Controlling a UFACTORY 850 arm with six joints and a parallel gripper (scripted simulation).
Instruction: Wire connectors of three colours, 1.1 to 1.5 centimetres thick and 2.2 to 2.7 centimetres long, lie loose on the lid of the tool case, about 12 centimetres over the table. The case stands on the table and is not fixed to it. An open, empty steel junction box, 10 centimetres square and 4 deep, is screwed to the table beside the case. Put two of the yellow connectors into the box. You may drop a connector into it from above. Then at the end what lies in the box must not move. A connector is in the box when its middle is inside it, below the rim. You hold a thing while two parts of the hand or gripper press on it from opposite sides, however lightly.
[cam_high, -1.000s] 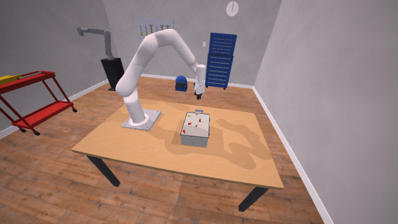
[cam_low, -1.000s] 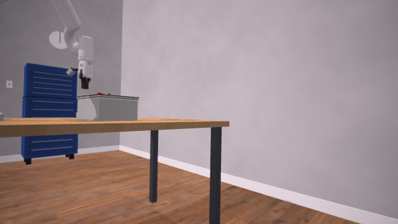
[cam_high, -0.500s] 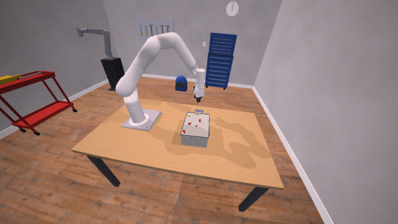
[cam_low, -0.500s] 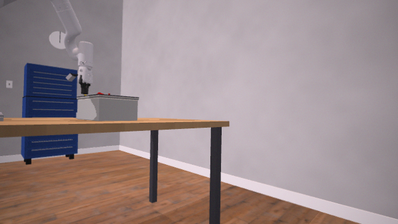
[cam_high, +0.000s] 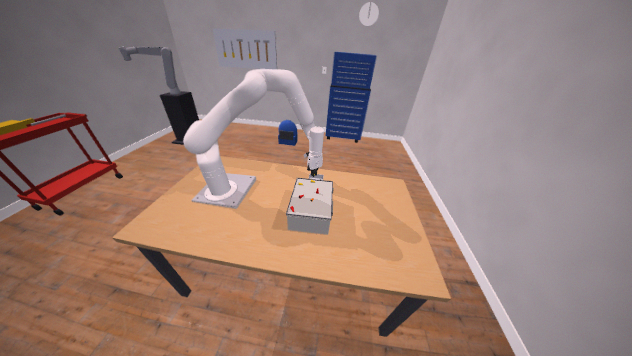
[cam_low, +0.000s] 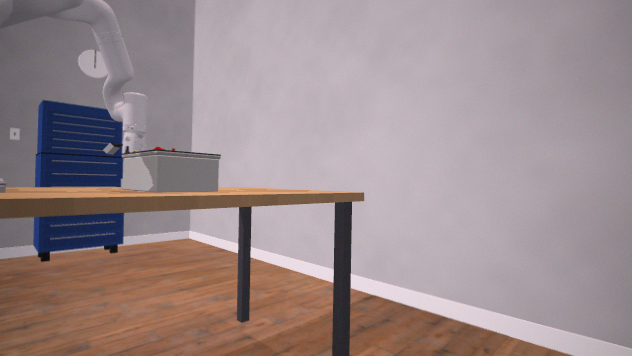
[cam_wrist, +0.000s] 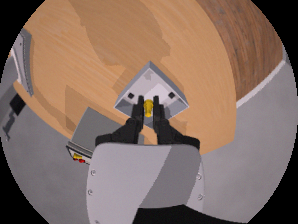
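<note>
Right now the grey tool case is 30 cm to the right of my hand, 3 cm ahead of it and 2 cm above it. Round my hand: red connector (42 cm to the right, 6 cm above, 5 cm behind).
</note>
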